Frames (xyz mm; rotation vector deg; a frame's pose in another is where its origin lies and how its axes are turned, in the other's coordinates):
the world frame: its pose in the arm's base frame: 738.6 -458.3 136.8 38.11 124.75 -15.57
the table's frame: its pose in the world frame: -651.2 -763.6 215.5 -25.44 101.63 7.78
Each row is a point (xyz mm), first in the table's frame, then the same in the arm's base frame.
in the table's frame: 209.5 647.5 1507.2
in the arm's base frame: 354.4 120.7 94.2
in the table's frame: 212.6 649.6 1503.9
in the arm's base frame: 355.1 120.2 99.1
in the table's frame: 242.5 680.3 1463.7
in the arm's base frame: 372.7 116.8 155.1
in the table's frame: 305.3 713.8 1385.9
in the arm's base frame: 387.8 93.1 256.7
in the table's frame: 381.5 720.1 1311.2
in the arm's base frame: 376.5 54.5 355.7
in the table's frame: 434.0 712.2 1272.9
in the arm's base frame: 355.3 28.7 412.0
